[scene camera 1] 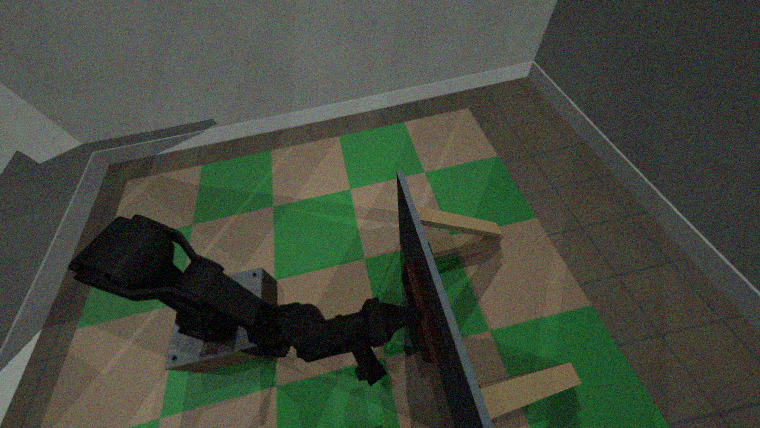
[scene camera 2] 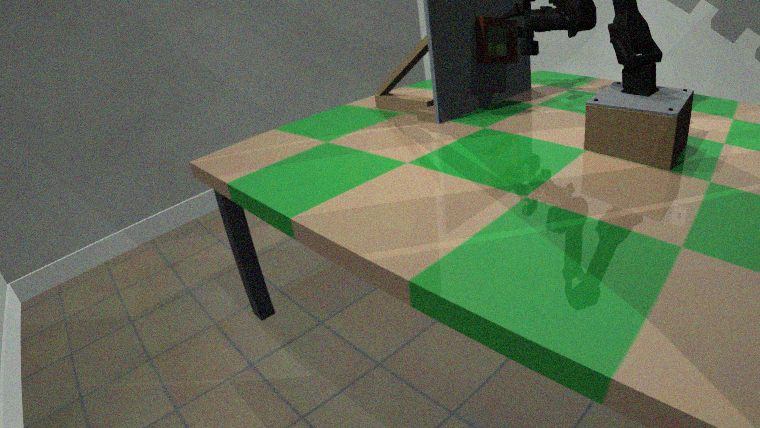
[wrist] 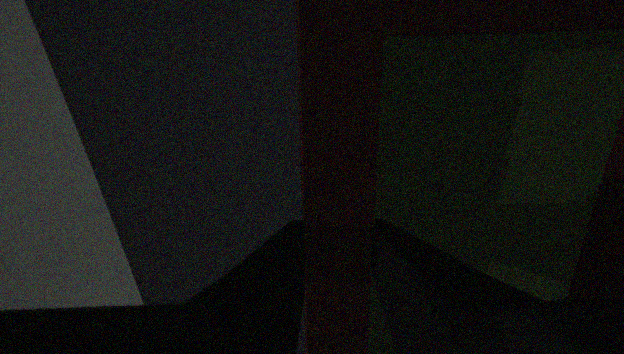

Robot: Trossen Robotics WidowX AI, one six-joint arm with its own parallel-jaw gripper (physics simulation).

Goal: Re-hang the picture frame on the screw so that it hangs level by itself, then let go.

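Seen in the pictures: gripper, between the fingertips: (scene camera 1: 421, 313) (scene camera 2: 500, 22) (wrist: 336, 233); arm's base, origin of its link: (scene camera 1: 222, 325) (scene camera 2: 640, 91).
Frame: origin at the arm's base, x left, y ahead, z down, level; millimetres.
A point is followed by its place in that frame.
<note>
The picture frame (scene camera 1: 423, 319) {x -59, y 431, z -128 mm} (scene camera 2: 482, 41) {x 49, y 414, z -74 mm} (wrist: 340, 125) {x -83, y 428, z -115 mm} has a dark red border around a green picture. It is upright in front of the dark face of the grey board (scene camera 1: 412, 233) {x 99, y 434, z -145 mm} (scene camera 2: 457, 69) {x 131, y 430, z -9 mm} (wrist: 200, 125) {x -79, y 459, z -157 mm}. My gripper (scene camera 1: 411, 314) {x -48, y 430, z -119 mm} (scene camera 2: 515, 23) {x -48, y 430, z -119 mm} (wrist: 336, 233) {x -48, y 430, z -119 mm} is shut on one upright side bar of the frame. In the wrist view this bar runs nearly vertical between the black fingertips, while the board's edge slants at the left. The screw does not show in these views. Whether the frame touches the board or hangs on the screw, I cannot tell.
Wooden braces (scene camera 1: 462, 222) {x 174, y 569, z -32 mm} (scene camera 1: 531, 388) {x -171, y 602, z -43 mm} (scene camera 2: 404, 69) {x 191, y 569, z -7 mm} support the board from behind. The arm's base stands on a wooden block (scene camera 2: 627, 132) {x 122, y -29, z 57 mm} with a grey plate. The table (scene camera 1: 313, 233) {x 273, y 159, z 113 mm} (scene camera 2: 372, 212) {x 587, y 158, z 112 mm} has green and tan squares. Walls stand beyond it.
</note>
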